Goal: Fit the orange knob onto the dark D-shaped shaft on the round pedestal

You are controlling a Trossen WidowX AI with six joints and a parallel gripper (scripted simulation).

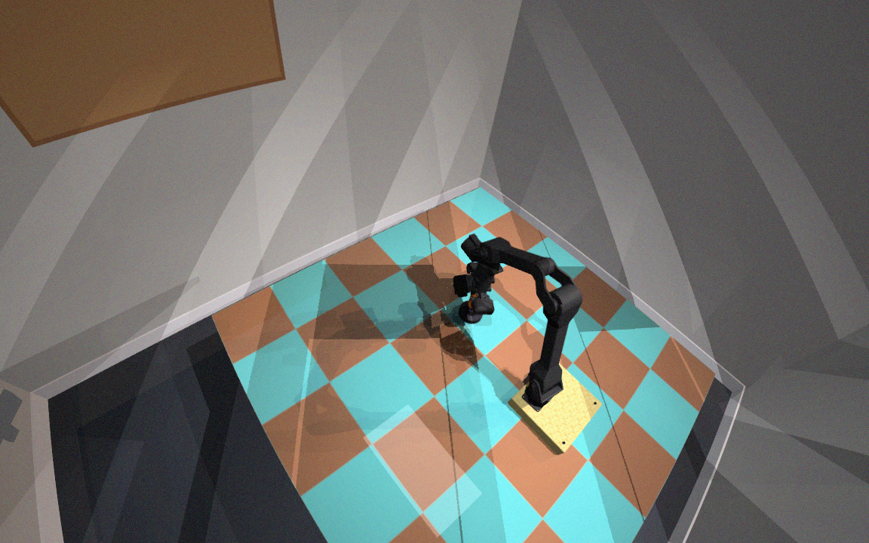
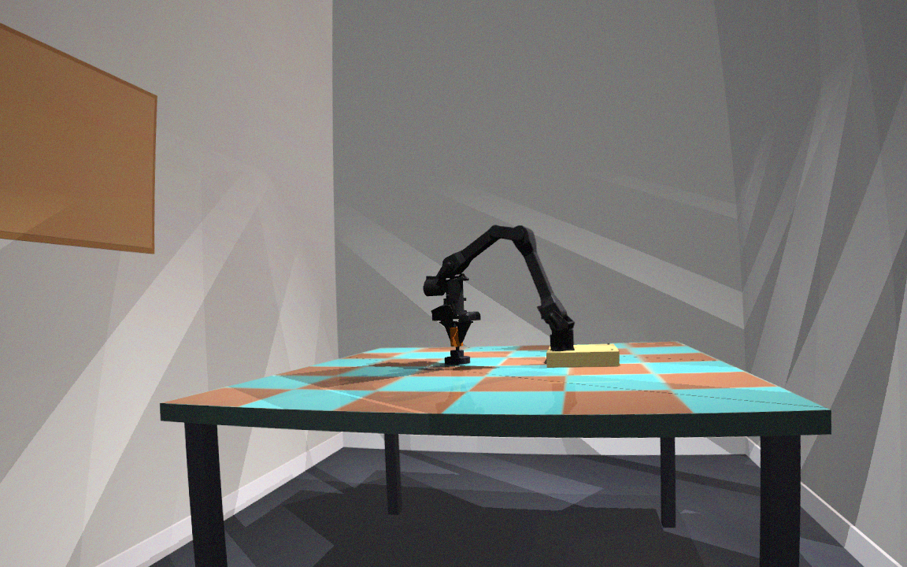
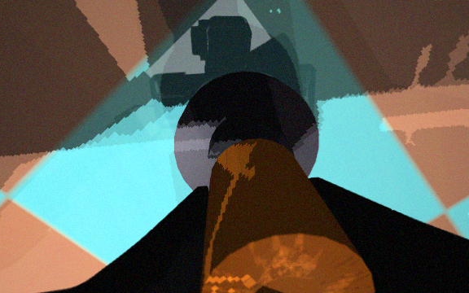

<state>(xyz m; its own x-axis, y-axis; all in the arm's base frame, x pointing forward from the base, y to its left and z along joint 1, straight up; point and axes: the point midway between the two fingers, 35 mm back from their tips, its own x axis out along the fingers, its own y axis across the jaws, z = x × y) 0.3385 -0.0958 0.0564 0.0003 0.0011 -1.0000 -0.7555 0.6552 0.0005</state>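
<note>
Right now my gripper tip is 40 mm above the dark round pedestal. From my gripper tip the other things lie so: orange knob: 20 mm above.
</note>
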